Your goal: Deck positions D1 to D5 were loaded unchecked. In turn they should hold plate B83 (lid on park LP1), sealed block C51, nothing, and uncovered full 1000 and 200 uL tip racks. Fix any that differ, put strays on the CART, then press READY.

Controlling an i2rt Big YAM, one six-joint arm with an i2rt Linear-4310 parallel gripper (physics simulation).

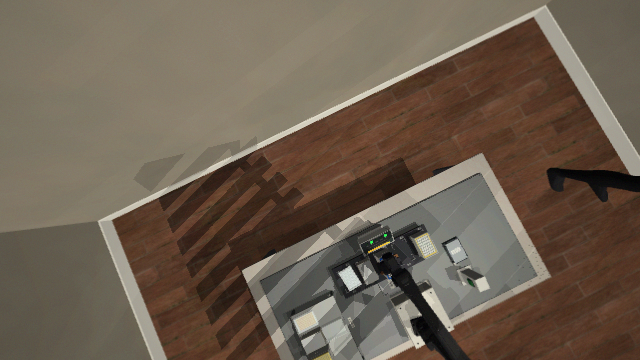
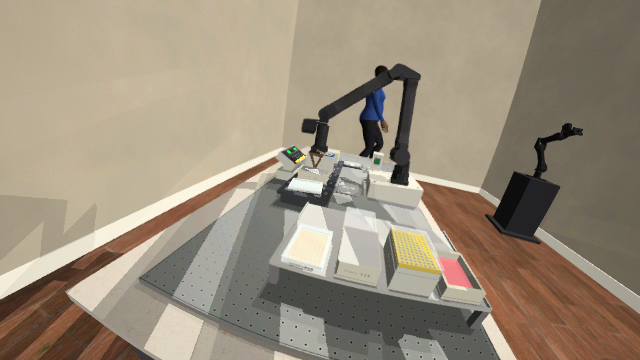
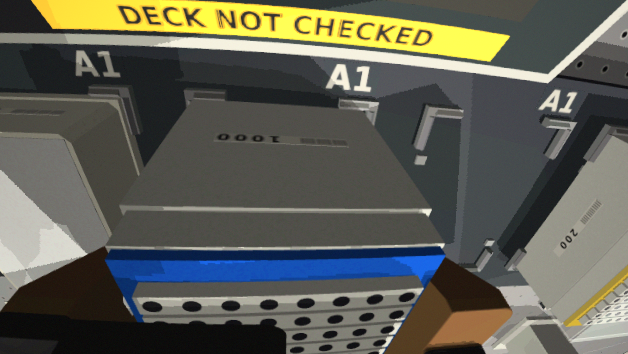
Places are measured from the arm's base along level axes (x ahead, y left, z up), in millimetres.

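Where they show: gripper, fingertip midpoint: [image 2: 316,165]; arm's base, link origin: [image 1: 421,324] [image 2: 399,181].
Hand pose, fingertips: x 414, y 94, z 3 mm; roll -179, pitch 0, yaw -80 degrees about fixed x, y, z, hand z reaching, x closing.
Each offset is from my fingertips to the top centre of the thing. "spot": to the spot under its first point.
A tall grey rack marked 1000 @[dz +73, dx -16, dy -3 mm] [image 3: 280,165] [image 2: 327,160], with a blue rim and white holed top, stands upright at the third deck position. My gripper [image 3: 275,257] [image 2: 316,166] is low around it, one brown finger against each side, shut on it. The fourth position [image 3: 435,190] is bare. A yellow-rimmed rack marked 200 [image 3: 575,235] [image 1: 425,245] stands at the fifth; I cannot tell whether it is covered. A pale block @[dz +12, dx -38, dy +120 mm] [image 3: 35,180] [image 2: 312,175] stands at the second position, and a clear-topped plate @[dz -10, dx -55, dy +234 mm] [image 1: 350,277] [image 2: 306,186] at the first.
The display @[spot: dz +17, dx +86, dy +15 mm] [image 3: 280,25] [image 2: 291,155] behind the deck reads DECK NOT CHECKED. On a raised shelf [image 2: 327,281] are a beige-welled plate @[dz -5, dx -218, dy +559 mm] [image 2: 308,247], a grey block @[dz +20, dx -325, dy +542 mm] [image 2: 359,250], a yellow-topped rack @[dz +49, dx -431, dy +524 mm] [image 2: 414,250] and a pink-filled tray @[dz +10, dx -538, dy +506 mm] [image 2: 456,273]. A small green-screened unit @[spot: dz +6, dx -273, dy -439 mm] [image 2: 378,160] stands beyond the arm's base [image 2: 395,192].
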